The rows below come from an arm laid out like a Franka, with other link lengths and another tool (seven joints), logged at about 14 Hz.
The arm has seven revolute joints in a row. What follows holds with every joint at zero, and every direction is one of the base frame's. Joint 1 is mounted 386.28 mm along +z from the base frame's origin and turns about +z. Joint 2 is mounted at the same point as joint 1 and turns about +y. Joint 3 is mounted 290.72 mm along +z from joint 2 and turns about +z. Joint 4 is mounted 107.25 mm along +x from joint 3 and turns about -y. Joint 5 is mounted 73.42 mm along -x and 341.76 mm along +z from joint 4 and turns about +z. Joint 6 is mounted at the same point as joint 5 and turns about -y. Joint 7 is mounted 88 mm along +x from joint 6 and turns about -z. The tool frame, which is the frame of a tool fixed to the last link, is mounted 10 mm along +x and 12 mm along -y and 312.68 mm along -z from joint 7; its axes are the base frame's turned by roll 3.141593, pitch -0.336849 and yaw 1.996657 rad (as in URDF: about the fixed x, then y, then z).
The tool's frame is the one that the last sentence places.
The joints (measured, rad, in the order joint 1, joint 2, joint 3, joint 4, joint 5, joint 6, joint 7), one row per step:
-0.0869, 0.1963, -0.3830, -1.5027, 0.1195, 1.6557, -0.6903
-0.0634, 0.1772, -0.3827, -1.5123, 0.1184, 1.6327, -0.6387
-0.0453, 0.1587, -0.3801, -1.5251, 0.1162, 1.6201, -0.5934
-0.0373, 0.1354, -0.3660, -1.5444, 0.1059, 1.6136, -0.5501
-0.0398, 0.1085, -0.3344, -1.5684, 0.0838, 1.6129, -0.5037
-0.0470, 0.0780, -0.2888, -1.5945, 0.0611, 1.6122, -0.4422
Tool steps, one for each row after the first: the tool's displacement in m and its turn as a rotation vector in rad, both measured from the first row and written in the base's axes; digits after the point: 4 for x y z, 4 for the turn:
-0.0039, 0.0164, 0.0044, 0.0116, 0.0137, -0.0271
-0.0069, 0.0295, 0.0079, 0.0189, 0.0222, -0.0515
-0.0110, 0.0406, 0.0113, 0.0198, 0.0296, -0.0724
-0.0150, 0.0515, 0.0147, 0.0100, 0.0366, -0.0888
-0.0184, 0.0670, 0.0190, -0.0012, 0.0421, -0.1106

